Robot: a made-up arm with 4 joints. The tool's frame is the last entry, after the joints.
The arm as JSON. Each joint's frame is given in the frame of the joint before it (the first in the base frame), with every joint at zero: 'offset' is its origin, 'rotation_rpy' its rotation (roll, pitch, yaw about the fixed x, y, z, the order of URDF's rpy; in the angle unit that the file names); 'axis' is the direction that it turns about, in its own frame. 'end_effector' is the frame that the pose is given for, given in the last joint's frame.
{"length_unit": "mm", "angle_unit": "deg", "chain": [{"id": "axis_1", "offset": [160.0, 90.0, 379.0], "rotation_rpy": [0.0, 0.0, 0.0], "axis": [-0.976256, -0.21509, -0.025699]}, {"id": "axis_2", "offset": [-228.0, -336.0, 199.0], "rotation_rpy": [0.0, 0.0, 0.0], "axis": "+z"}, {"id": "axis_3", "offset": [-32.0, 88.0, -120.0], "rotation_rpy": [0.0, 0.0, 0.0], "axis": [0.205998, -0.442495, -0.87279]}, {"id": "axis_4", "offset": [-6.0, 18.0, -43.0], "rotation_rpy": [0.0, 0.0, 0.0], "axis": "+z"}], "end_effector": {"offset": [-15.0, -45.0, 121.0], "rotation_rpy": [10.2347, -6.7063, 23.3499]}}
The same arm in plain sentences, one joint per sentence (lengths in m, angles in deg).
The arm has four revolute joints in a row. What follows holds with every joint at zero, and every direction is one of the base frame's.
The first joint sits 0.16 m along +x and 0.09 m along +y and 0.379 m along +z from the base frame's origin and rotates about the direction (-0.976256, -0.21509, -0.025699).
The second joint sits 0.228 m along -x and 0.336 m along -y and 0.199 m along +z from the first joint and rotates about +z.
The third joint sits 0.032 m along -x and 0.088 m along +y and 0.12 m along -z from the second joint and rotates about the direction (0.205998, -0.442495, -0.87279).
The fourth joint sits 0.006 m along -x and 0.018 m along +y and 0.043 m along -z from the third joint and rotates about +z.
The tool frame, which is the frame that the pose is given for, sits 0.015 m along -x and 0.045 m along -y and 0.121 m along +z from the fourth joint; its axes are the base frame's turned by roll 10.23, pitch -6.71 and yaw 23.35 deg (as in URDF: about the fixed x, then y, then z).

